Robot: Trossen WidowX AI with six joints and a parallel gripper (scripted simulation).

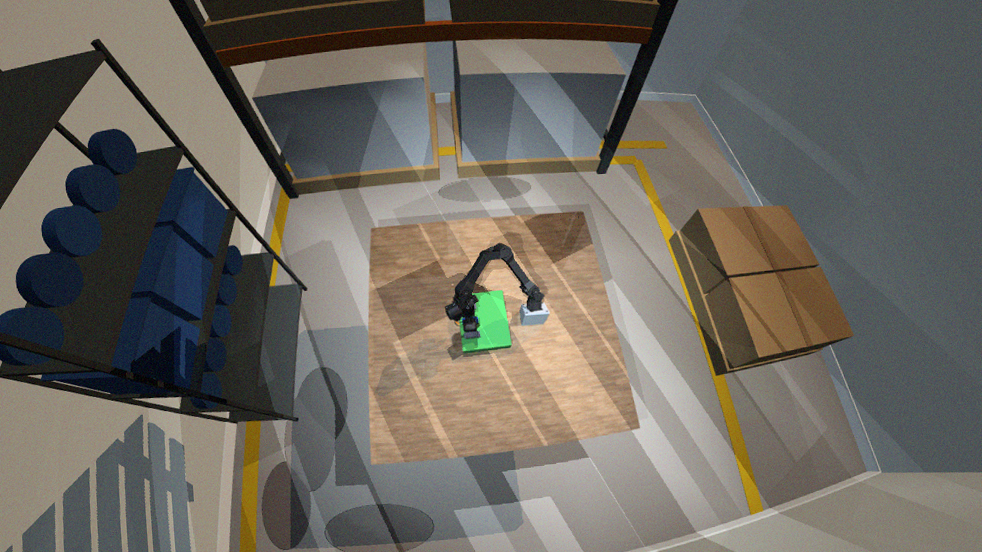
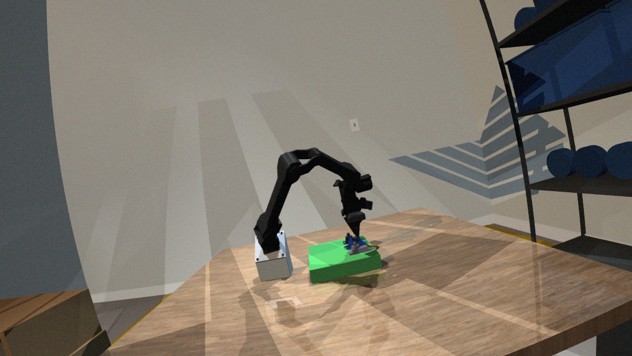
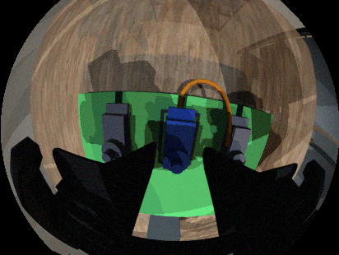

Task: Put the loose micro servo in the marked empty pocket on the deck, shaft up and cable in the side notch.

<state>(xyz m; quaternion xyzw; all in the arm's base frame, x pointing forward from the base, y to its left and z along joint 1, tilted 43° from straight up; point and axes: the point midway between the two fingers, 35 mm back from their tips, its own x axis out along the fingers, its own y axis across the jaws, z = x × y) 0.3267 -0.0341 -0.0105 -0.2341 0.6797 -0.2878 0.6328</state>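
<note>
My gripper tip is now 12 cm past the green deck, 1 cm to the right of it and 6 cm above it.
</note>
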